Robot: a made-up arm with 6 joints.
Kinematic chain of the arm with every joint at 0, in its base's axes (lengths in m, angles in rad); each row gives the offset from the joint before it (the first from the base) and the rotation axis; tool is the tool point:
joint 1: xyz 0 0 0.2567 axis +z
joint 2: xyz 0 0 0 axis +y
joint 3: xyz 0 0 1.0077 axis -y
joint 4: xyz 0 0 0 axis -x
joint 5: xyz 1.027 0 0 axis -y
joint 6: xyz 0 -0.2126 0 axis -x
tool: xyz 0 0 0
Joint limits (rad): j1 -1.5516..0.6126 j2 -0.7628..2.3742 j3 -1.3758..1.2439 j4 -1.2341..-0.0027 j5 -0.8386..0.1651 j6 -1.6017..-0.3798
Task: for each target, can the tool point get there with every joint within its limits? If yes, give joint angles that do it. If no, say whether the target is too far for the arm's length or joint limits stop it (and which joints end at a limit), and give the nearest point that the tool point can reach.
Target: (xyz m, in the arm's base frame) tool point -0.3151 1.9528 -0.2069
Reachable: no: joint limits stop it (at a limit: joint 1, joint 2) | nearest point -0.1149 0.3364 -0.3664 | short by 1.637 m
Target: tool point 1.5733 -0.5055 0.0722
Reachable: yes | joints -0.2159 1.0447 0.4550 -0.7418 -0.5962 -1.0468
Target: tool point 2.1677 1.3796 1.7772
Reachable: no: too far | nearest point 1.5354 0.8192 1.2798 | short by 0.980 m
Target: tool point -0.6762 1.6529 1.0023
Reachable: no: joint limits stop it (at a limit: joint 2, joint 3, joint 4) | nearest point -0.4351 1.0636 1.9164 | short by 1.114 m
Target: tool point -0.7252 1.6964 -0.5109
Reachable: no: joint limits stop it (at a limit: joint 1, joint 2, joint 4) | nearest point -0.2188 0.3231 -0.4866 | short by 1.464 m
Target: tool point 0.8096 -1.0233 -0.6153
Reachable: yes | joints -0.7644 1.4520 0.2799 -0.5759 -0.4934 -1.3948
